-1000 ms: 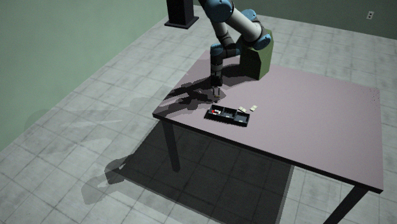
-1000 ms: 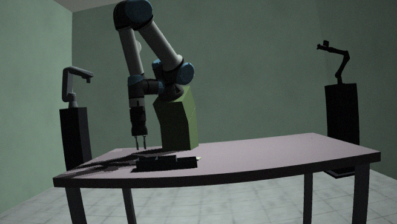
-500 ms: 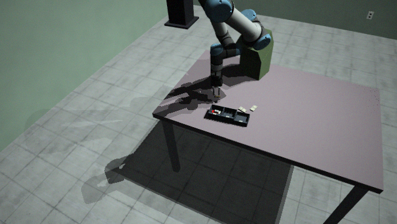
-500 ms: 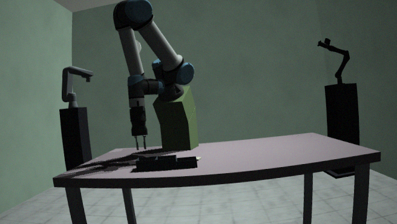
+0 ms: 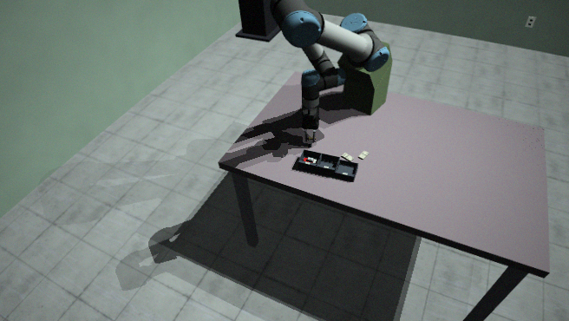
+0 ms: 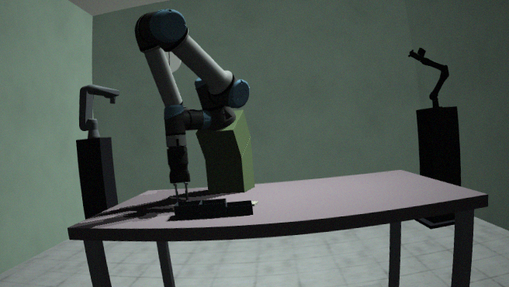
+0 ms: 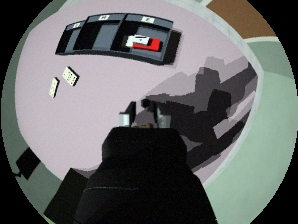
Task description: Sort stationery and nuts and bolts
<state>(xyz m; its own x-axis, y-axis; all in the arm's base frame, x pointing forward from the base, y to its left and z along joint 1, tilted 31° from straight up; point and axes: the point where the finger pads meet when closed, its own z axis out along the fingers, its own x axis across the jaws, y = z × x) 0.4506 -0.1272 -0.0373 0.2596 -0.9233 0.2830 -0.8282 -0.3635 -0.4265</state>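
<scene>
My hand is 50 mm past the yellow thing, 50 mm above it and 10 mm to the left of it. From my hand the other things lie so: red item: 110 mm ahead, 50 mm to the left, 40 mm below; small grey object: 110 mm ahead, 50 mm to the left, 30 mm below.
</scene>
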